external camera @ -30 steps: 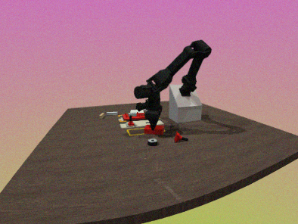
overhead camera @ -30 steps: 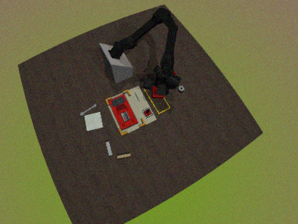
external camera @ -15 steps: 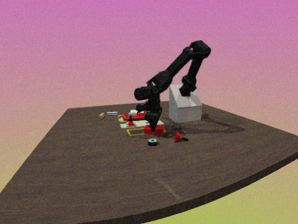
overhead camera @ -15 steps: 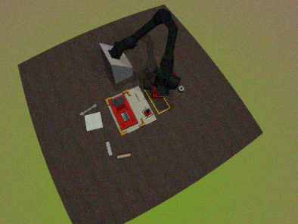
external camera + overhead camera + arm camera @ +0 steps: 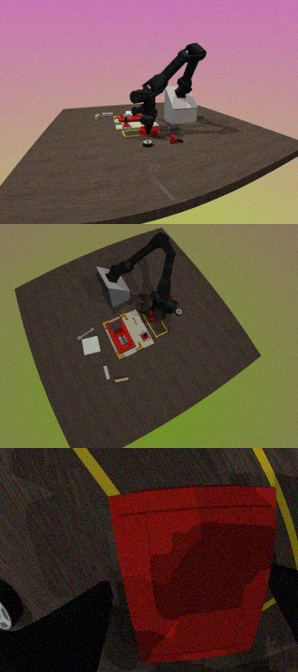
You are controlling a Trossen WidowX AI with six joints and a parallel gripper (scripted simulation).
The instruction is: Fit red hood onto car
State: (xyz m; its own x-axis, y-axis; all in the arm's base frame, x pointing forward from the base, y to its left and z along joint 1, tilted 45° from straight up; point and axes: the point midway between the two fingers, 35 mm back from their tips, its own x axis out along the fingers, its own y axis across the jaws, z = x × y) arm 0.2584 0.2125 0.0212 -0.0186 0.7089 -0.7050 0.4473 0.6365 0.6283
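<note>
Right now my gripper tip is 22 cm to the left of the jig plate and 4 cm short of it. From my gripper tip the other things lie so: black-and-white wheel: 14 cm to the left, 5 cm ahead; then white square: 44 cm to the right, 1 cm below, 1 cm behind; then red hood: 1 cm above.
</note>
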